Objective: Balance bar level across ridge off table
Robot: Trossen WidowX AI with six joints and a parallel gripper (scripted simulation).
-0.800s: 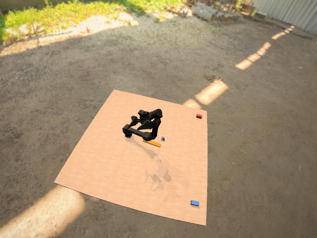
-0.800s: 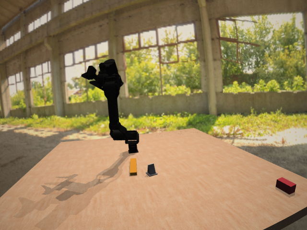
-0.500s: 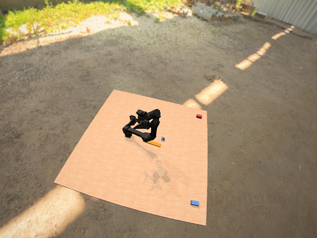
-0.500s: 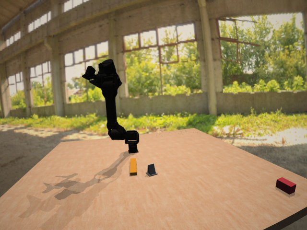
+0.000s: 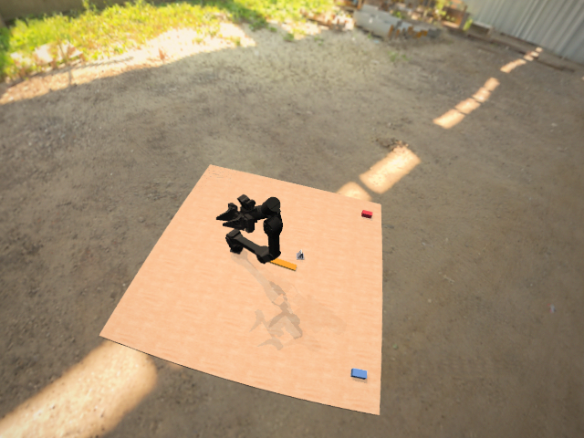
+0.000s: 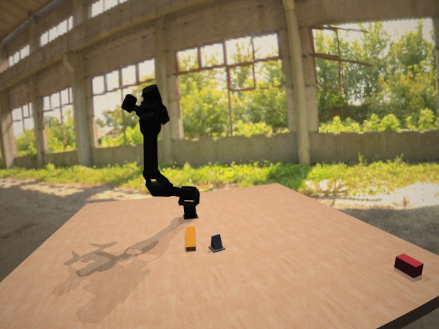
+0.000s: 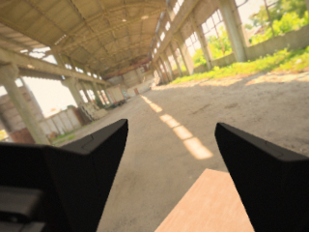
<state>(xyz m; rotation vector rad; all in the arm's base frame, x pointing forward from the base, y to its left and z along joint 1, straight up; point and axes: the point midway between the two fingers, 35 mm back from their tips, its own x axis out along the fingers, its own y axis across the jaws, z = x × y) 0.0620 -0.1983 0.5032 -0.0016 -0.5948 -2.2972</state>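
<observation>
My gripper tip is 22 cm short of the orange bar, 20 cm to the right of it and 50 cm above it. The rest, counted from my gripper tip: blue block 70 cm ahead, 28 cm to the right, 49 cm below; red block 70 cm ahead, 72 cm to the left, 49 cm below.
</observation>
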